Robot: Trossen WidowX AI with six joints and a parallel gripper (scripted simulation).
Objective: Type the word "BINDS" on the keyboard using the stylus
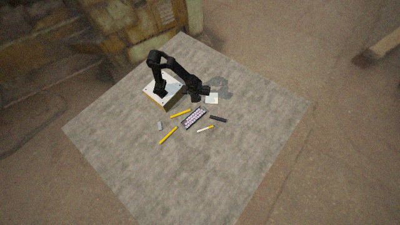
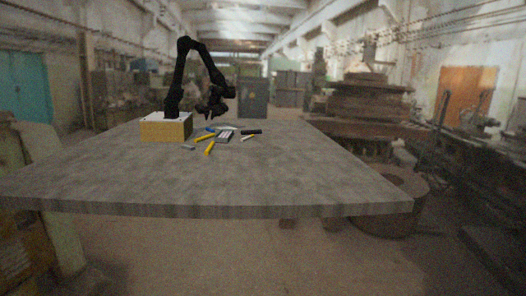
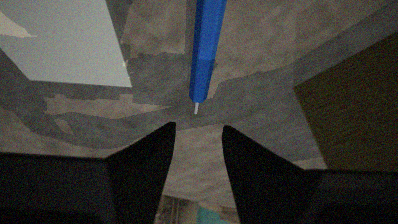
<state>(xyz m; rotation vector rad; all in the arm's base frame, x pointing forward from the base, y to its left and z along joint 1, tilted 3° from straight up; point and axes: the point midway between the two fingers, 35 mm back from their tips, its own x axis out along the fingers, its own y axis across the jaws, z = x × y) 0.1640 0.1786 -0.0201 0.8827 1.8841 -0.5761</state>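
Now: the blue stylus 1 cm behind my gripper tip, 1 cm to the left of it and 6 cm below it. Round my gripper tip: black rod: 25 cm ahead, 5 cm to the right, 5 cm below; white sheet: 10 cm ahead, 5 cm to the left, 6 cm below; white-and-yellow stick: 23 cm ahead, 15 cm to the right, 6 cm below.
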